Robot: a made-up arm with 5 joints. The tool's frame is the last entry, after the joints. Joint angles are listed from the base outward.
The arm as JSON. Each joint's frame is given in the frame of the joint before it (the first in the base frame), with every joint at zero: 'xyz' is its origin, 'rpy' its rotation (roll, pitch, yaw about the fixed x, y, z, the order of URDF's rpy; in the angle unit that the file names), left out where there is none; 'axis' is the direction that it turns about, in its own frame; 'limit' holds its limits. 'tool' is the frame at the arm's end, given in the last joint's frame.
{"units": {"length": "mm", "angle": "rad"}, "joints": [
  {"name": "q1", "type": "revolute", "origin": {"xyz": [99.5, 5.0, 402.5], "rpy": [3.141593, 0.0, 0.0]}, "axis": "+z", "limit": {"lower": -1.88, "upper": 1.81}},
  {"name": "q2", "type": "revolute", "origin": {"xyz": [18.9, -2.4, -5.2], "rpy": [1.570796, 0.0, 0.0]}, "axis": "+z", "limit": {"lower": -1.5, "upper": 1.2}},
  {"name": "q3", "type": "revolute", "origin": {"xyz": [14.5, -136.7, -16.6]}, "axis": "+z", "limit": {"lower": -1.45, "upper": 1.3}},
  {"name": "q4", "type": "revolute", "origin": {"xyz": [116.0, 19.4, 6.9]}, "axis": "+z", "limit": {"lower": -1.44, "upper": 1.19}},
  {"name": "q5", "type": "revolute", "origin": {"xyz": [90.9, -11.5, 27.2], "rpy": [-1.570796, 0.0, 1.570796]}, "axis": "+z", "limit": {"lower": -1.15, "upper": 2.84}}
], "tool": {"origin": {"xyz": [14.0, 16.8, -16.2], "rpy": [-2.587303, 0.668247, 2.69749]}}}
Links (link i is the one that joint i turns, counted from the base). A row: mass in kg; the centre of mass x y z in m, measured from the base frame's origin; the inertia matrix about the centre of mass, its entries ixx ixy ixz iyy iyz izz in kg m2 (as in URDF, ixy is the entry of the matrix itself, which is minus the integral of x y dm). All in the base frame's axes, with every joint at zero. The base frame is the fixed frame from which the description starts. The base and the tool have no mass.
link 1: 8.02; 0.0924 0.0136 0.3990; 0.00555 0 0 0.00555 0 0.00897
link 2: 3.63; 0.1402 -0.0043 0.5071; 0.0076 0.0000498 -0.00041 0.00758 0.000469 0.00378
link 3: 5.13; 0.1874 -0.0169 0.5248; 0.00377 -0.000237 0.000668 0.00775 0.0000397 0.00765
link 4: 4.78; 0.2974 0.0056 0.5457; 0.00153 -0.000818 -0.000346 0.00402 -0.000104 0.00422
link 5: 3.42; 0.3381 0.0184 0.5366; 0.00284 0 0 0.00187 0 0.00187
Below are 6 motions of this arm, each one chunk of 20 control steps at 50 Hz.
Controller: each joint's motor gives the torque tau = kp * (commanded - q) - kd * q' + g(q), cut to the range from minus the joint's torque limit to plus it. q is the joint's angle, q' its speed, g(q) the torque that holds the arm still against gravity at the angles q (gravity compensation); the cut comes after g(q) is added. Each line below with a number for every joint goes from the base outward.
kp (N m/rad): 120 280 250 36 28
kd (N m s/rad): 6.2 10 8.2 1.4 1.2
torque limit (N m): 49 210 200 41 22
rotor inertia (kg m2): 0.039 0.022 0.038 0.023 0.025
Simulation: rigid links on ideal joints. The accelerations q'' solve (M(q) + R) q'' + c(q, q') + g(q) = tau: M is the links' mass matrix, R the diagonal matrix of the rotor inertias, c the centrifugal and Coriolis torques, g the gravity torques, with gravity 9.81 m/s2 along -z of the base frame. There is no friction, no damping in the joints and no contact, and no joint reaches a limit. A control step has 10 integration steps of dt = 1/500 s. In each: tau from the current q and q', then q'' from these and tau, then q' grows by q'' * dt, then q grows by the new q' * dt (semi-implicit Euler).
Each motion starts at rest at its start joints. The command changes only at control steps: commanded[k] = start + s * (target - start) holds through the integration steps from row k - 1 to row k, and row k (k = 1, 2, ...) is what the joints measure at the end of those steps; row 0 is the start. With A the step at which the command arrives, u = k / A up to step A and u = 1 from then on. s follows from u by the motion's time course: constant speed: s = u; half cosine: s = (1 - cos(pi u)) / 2; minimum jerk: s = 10 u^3 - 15 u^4 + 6 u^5; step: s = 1 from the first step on.
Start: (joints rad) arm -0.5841 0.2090 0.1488 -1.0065 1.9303
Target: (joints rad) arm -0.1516 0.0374 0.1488 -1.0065 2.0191
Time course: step
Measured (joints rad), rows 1 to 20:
1: -0.5630 0.1822 0.1625 -0.9753 1.9471
2: -0.5090 0.1408 0.1718 -0.9368 1.9760
3: -0.4324 0.1052 0.1680 -0.9196 2.0010
4: -0.3450 0.0787 0.1574 -0.9246 2.0166
5: -0.2580 0.0594 0.1467 -0.9436 2.0231
6: -0.1808 0.0450 0.1394 -0.9680 2.0237
7: -0.1198 0.0341 0.1361 -0.9921 2.0214
8: -0.0783 0.0265 0.1358 -1.0126 2.0186
9: -0.0562 0.0218 0.1370 -1.0278 2.0165
10: -0.0510 0.0198 0.1386 -1.0371 2.0154
11: -0.0587 0.0202 0.1402 -1.0405 2.0153
12: -0.0745 0.0225 0.1417 -1.0388 2.0158
13: -0.0943 0.0259 0.1433 -1.0334 2.0166
14: -0.1145 0.0299 0.1450 -1.0256 2.0175
15: -0.1329 0.0339 0.1468 -1.0170 2.0183
16: -0.1479 0.0375 0.1486 -1.0088 2.0190
17: -0.1590 0.0405 0.1501 -1.0018 2.0195
18: -0.1661 0.0425 0.1513 -0.9967 2.0199
19: -0.1697 0.0437 0.1520 -0.9935 2.0201
20: -0.1703 0.0440 0.1522 -0.9922 2.0201

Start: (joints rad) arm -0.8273 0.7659 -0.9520 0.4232 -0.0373
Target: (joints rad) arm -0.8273 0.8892 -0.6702 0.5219 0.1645
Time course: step
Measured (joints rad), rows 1 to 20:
1: -0.8274 0.7496 -0.8837 0.3745 -0.0009
2: -0.8274 0.7501 -0.8160 0.3367 0.0611
3: -0.8272 0.7702 -0.7712 0.3344 0.1161
4: -0.8269 0.8009 -0.7391 0.3603 0.1530
5: -0.8266 0.8355 -0.7127 0.4039 0.1721
6: -0.8264 0.8700 -0.6893 0.4559 0.1780
7: -0.8262 0.9015 -0.6680 0.5092 0.1765
8: -0.8261 0.9279 -0.6494 0.5584 0.1717
9: -0.8261 0.9480 -0.6344 0.6001 0.1664
10: -0.8263 0.9609 -0.6238 0.6317 0.1621
11: -0.8266 0.9668 -0.6180 0.6517 0.1592
12: -0.8270 0.9663 -0.6170 0.6595 0.1577
13: -0.8274 0.9605 -0.6205 0.6554 0.1574
14: -0.8279 0.9507 -0.6275 0.6409 0.1579
15: -0.8283 0.9381 -0.6370 0.6184 0.1590
16: -0.8287 0.9240 -0.6478 0.5909 0.1605
17: -0.8289 0.9095 -0.6587 0.5616 0.1621
18: -0.8291 0.8954 -0.6689 0.5334 0.1636
19: -0.8291 0.8826 -0.6778 0.5083 0.1650
20: -0.8290 0.8717 -0.6848 0.4879 0.1661

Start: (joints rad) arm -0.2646 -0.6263 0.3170 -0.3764 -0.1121
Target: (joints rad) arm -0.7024 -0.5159 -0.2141 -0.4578 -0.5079
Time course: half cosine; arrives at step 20
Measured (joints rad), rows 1 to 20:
1: -0.2649 -0.6260 0.3163 -0.3760 -0.1125
2: -0.2664 -0.6248 0.3130 -0.3746 -0.1145
3: -0.2704 -0.6220 0.3054 -0.3720 -0.1193
4: -0.2780 -0.6175 0.2923 -0.3686 -0.1280
5: -0.2897 -0.6113 0.2734 -0.3652 -0.1409
6: -0.3061 -0.6038 0.2488 -0.3628 -0.1581
7: -0.3271 -0.5954 0.2190 -0.3621 -0.1793
8: -0.3523 -0.5865 0.1847 -0.3636 -0.2039
9: -0.3811 -0.5775 0.1467 -0.3674 -0.2313
10: -0.4129 -0.5687 0.1060 -0.3737 -0.2606
11: -0.4468 -0.5603 0.0637 -0.3820 -0.2911
12: -0.4817 -0.5527 0.0209 -0.3922 -0.3221
13: -0.5167 -0.5459 -0.0213 -0.4037 -0.3528
14: -0.5508 -0.5403 -0.0618 -0.4160 -0.3824
15: -0.5829 -0.5357 -0.0995 -0.4288 -0.4103
16: -0.6123 -0.5324 -0.1335 -0.4414 -0.4357
17: -0.6381 -0.5302 -0.1630 -0.4537 -0.4580
18: -0.6597 -0.5292 -0.1871 -0.4650 -0.4767
19: -0.6768 -0.5293 -0.2054 -0.4751 -0.4912
20: -0.6890 -0.5304 -0.2173 -0.4836 -0.5013

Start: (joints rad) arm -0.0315 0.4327 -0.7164 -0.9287 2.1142
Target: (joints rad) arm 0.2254 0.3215 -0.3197 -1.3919 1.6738
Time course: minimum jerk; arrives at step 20
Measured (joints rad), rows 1 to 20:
1: -0.0315 0.4326 -0.7162 -0.9288 2.1141
2: -0.0314 0.4322 -0.7150 -0.9294 2.1134
3: -0.0310 0.4309 -0.7114 -0.9317 2.1110
4: -0.0298 0.4285 -0.7040 -0.9372 2.1055
5: -0.0274 0.4249 -0.6918 -0.9474 2.0955
6: -0.0231 0.4199 -0.6743 -0.9636 2.0800
7: -0.0162 0.4137 -0.6515 -0.9863 2.0585
8: -0.0062 0.4065 -0.6238 -1.0153 2.0310
9: 0.0073 0.3984 -0.5921 -1.0500 1.9984
10: 0.0246 0.3899 -0.5574 -1.0892 1.9614
11: 0.0454 0.3810 -0.5211 -1.1313 1.9217
12: 0.0694 0.3722 -0.4846 -1.1746 1.8807
13: 0.0959 0.3636 -0.4494 -1.2176 1.8401
14: 0.1238 0.3555 -0.4168 -1.2585 1.8015
15: 0.1518 0.3481 -0.3880 -1.2959 1.7664
16: 0.1787 0.3415 -0.3640 -1.3287 1.7361
17: 0.2029 0.3359 -0.3454 -1.3558 1.7115
18: 0.2234 0.3312 -0.3324 -1.3767 1.6930
19: 0.2393 0.3275 -0.3246 -1.3912 1.6806
20: 0.2502 0.3246 -0.3210 -1.3998 1.6736

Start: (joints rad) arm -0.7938 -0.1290 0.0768 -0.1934 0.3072
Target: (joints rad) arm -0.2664 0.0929 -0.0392 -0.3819 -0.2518
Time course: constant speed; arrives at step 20
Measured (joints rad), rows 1 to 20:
1: -0.7922 -0.1267 0.0749 -0.1959 0.3025
2: -0.7868 -0.1209 0.0704 -0.2026 0.2898
3: -0.7767 -0.1124 0.0643 -0.2124 0.2698
4: -0.7615 -0.1021 0.0577 -0.2238 0.2448
5: -0.7416 -0.0910 0.0512 -0.2351 0.2169
6: -0.7176 -0.0794 0.0451 -0.2454 0.1879
7: -0.6906 -0.0676 0.0394 -0.2545 0.1586
8: -0.6614 -0.0556 0.0339 -0.2626 0.1295
9: -0.6310 -0.0435 0.0287 -0.2698 0.1008
10: -0.5999 -0.0313 0.0237 -0.2766 0.0724
11: -0.5689 -0.0191 0.0186 -0.2833 0.0443
12: -0.5384 -0.0070 0.0135 -0.2902 0.0162
13: -0.5085 0.0049 0.0084 -0.2974 -0.0118
14: -0.4795 0.0165 0.0030 -0.3052 -0.0398
15: -0.4513 0.0280 -0.0025 -0.3136 -0.0678
16: -0.4239 0.0392 -0.0081 -0.3225 -0.0957
17: -0.3971 0.0501 -0.0140 -0.3320 -0.1237
18: -0.3709 0.0609 -0.0199 -0.3420 -0.1516
19: -0.3451 0.0716 -0.0260 -0.3523 -0.1796
20: -0.3195 0.0822 -0.0322 -0.3629 -0.2075

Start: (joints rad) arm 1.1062 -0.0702 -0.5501 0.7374 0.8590
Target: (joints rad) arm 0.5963 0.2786 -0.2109 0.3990 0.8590
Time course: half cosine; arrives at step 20
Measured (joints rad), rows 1 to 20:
1: 1.1060 -0.0701 -0.5497 0.7365 0.8590
2: 1.1051 -0.0695 -0.5479 0.7326 0.8589
3: 1.1024 -0.0676 -0.5441 0.7237 0.8588
4: 1.0970 -0.0635 -0.5376 0.7088 0.8587
5: 1.0879 -0.0562 -0.5282 0.6881 0.8585
6: 1.0742 -0.0452 -0.5156 0.6624 0.8585
7: 1.0557 -0.0301 -0.4997 0.6332 0.8585
8: 1.0323 -0.0107 -0.4806 0.6022 0.8585
9: 1.0043 0.0129 -0.4585 0.5713 0.8586
10: 0.9723 0.0403 -0.4337 0.5421 0.8588
11: 0.9368 0.0708 -0.4067 0.5159 0.8589
12: 0.8987 0.1037 -0.3781 0.4937 0.8589
13: 0.8587 0.1380 -0.3486 0.4762 0.8589
14: 0.8174 0.1724 -0.3192 0.4635 0.8588
15: 0.7758 0.2057 -0.2905 0.4557 0.8587
16: 0.7344 0.2367 -0.2636 0.4523 0.8586
17: 0.6942 0.2641 -0.2392 0.4528 0.8585
18: 0.6561 0.2871 -0.2183 0.4564 0.8585
19: 0.6213 0.3047 -0.2017 0.4624 0.8585
20: 0.5907 0.3166 -0.1899 0.4701 0.8587

